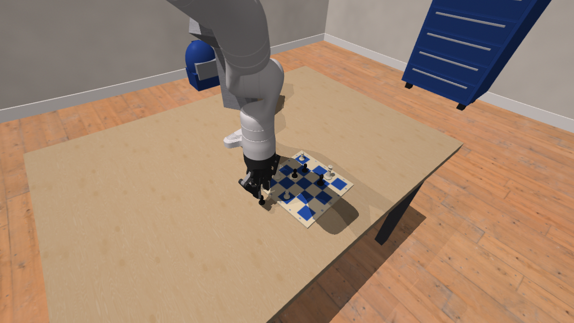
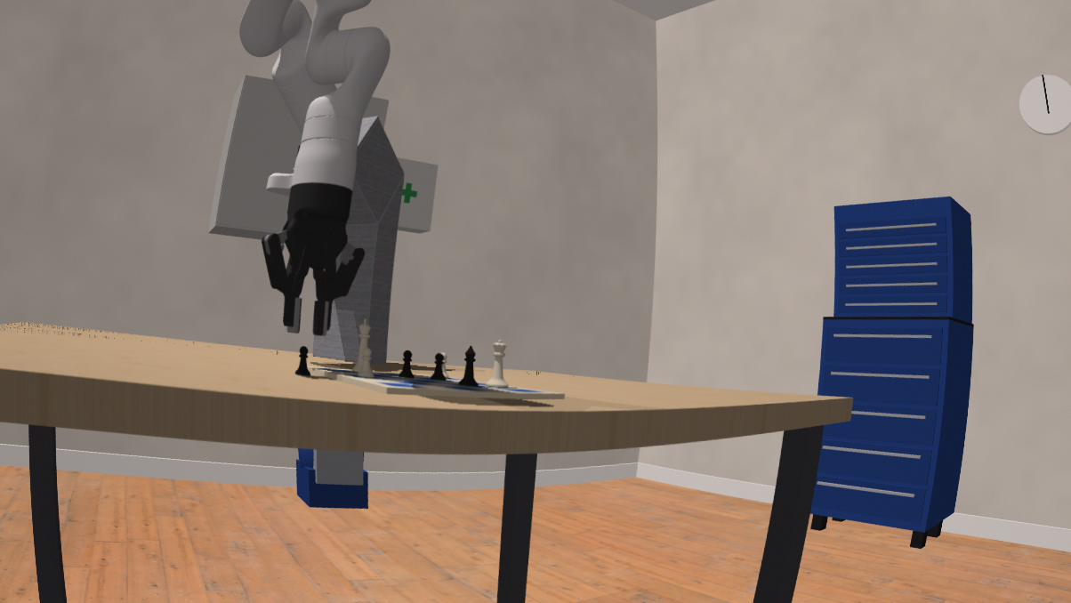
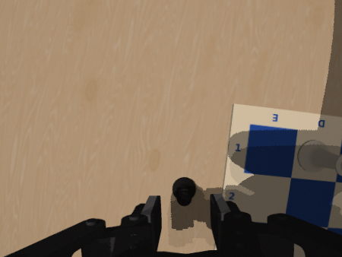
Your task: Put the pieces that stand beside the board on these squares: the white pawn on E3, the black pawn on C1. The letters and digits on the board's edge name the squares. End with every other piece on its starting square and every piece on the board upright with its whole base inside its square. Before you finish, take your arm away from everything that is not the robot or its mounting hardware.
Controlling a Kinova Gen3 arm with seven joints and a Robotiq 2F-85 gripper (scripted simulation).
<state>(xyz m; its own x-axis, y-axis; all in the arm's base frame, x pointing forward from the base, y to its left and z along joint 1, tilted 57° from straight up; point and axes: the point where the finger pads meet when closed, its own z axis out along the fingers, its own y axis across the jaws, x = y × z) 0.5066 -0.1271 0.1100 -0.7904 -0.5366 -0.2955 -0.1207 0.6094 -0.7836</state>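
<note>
My gripper is now 40 mm past the white king, 100 mm to the right of it and 30 mm above it. Also, from my hand: white queen 70 mm ahead, 210 mm to the left, 30 mm below; then cream chessboard 40 mm ahead, 140 mm to the left, 60 mm below; then black bishop 70 mm ahead, 170 mm to the left, 40 mm below.
</note>
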